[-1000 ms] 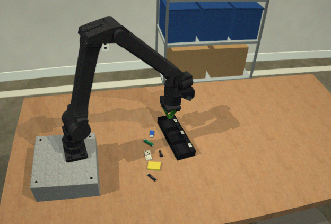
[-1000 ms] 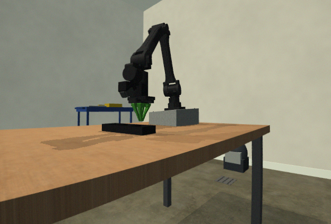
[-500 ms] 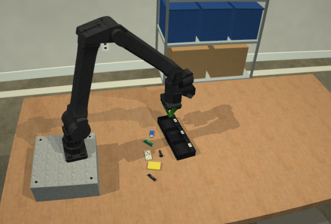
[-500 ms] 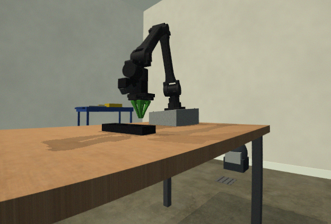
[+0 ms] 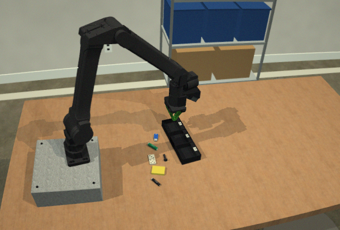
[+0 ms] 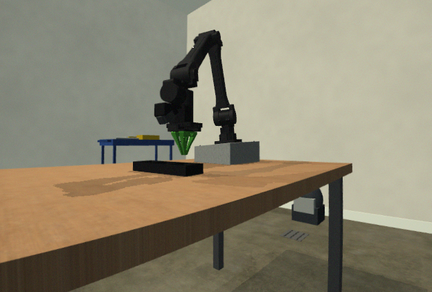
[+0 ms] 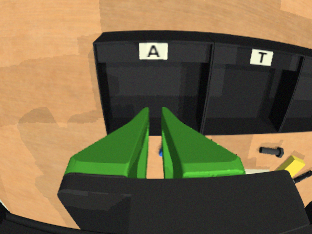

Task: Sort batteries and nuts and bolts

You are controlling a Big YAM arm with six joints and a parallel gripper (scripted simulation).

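My hand is 16 cm to the left of the dark bolt, 10 cm past it and 6 cm above it. From my hand the other things lie so: black tray: 8 cm to the right, 5 cm below; then blue usb stick: 9 cm behind, 6 cm below, 3 cm to the right; then green battery: 13 cm behind, 8 cm to the right, 6 cm below.
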